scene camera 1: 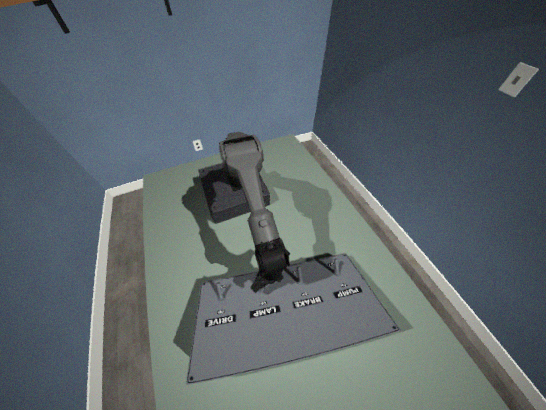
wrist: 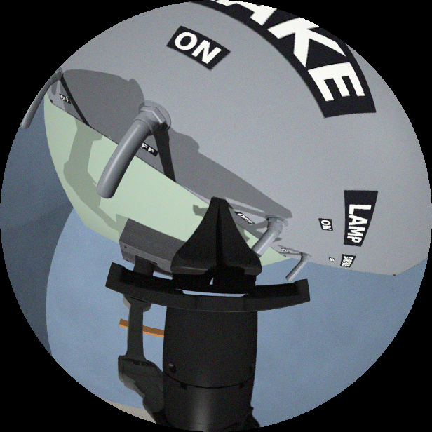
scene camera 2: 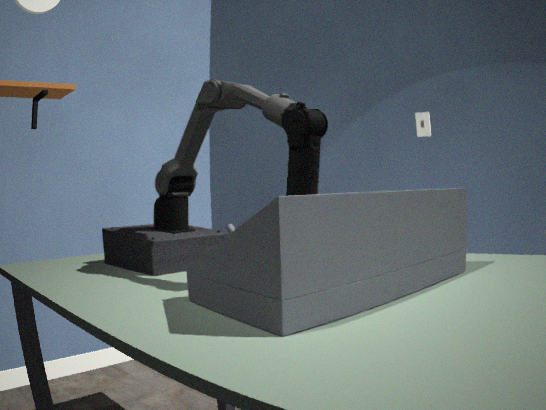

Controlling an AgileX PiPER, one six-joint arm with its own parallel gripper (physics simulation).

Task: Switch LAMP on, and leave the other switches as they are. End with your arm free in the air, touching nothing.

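The grey switch panel (scene camera 1: 295, 345) (scene camera 2: 370, 240) (wrist: 280, 150) has four labelled levers. The LAMP label (scene camera 1: 265, 311) (wrist: 354, 218) is near its lever. The LAMP lever (wrist: 268, 236) slants toward the OFF side, just right of my fingers in the wrist view; in scene camera 1 my gripper hides it. My gripper (scene camera 1: 257, 286) (wrist: 217, 205) is shut with nothing seen between its fingers. It points down between the LAMP and BRAKE levers, close to the panel; any contact cannot be told. In scene camera 2 the panel hides the fingertips.
The BRAKE lever (scene camera 1: 299, 273) (wrist: 122, 157), the PUMP lever (scene camera 1: 337, 267) (wrist: 36, 105) and the DRIVE lever (scene camera 1: 220, 291) (wrist: 297, 267) also slant toward their OFF sides. The arm's dark base box (scene camera 1: 232, 212) (scene camera 2: 127, 255) stands on the green table (scene camera 1: 175, 320) (scene camera 2: 400, 360) behind the panel's lever side.
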